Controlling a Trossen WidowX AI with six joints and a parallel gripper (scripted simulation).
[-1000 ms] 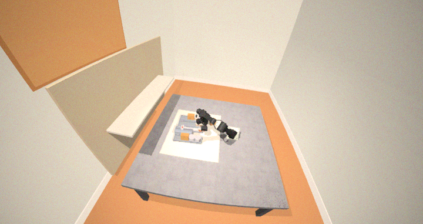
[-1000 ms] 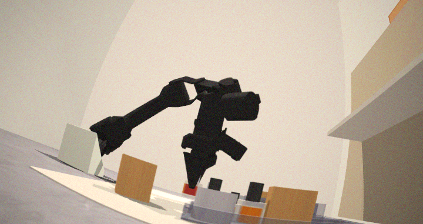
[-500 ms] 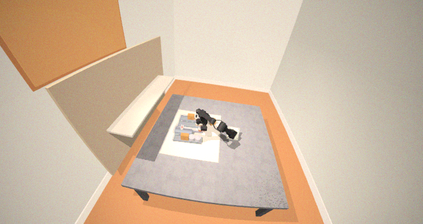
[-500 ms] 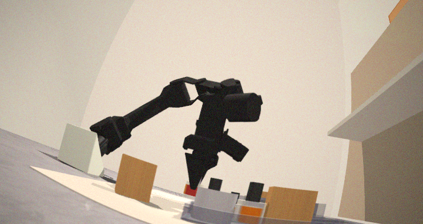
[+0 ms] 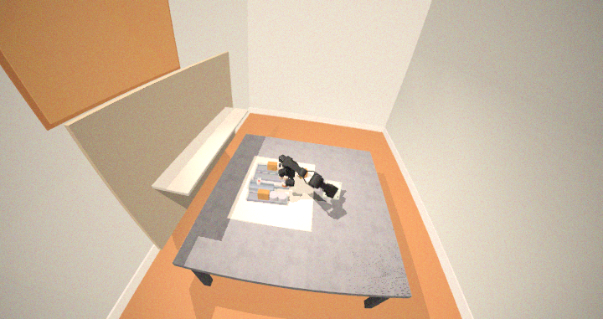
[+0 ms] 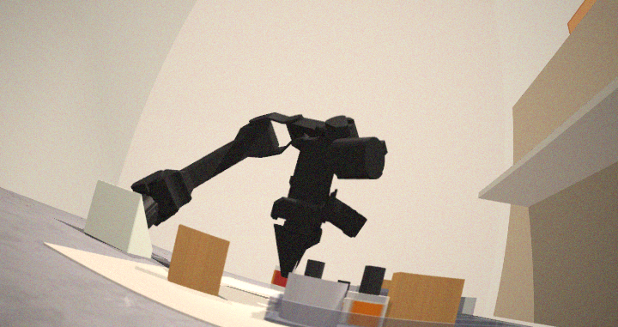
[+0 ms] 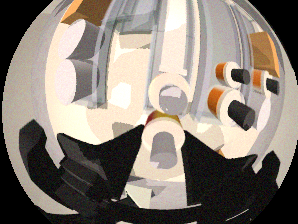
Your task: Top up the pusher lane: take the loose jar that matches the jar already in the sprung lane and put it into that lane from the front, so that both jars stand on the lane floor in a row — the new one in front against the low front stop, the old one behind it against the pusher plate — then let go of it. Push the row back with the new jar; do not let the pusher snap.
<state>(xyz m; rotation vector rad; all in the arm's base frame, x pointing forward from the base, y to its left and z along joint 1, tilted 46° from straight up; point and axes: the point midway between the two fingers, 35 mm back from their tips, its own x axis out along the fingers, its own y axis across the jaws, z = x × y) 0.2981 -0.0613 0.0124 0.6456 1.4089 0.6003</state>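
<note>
Now: the pusher rack 180 mm ahead of my gripper tip, 30 mm to the left of it and 30 mm below it.
</note>
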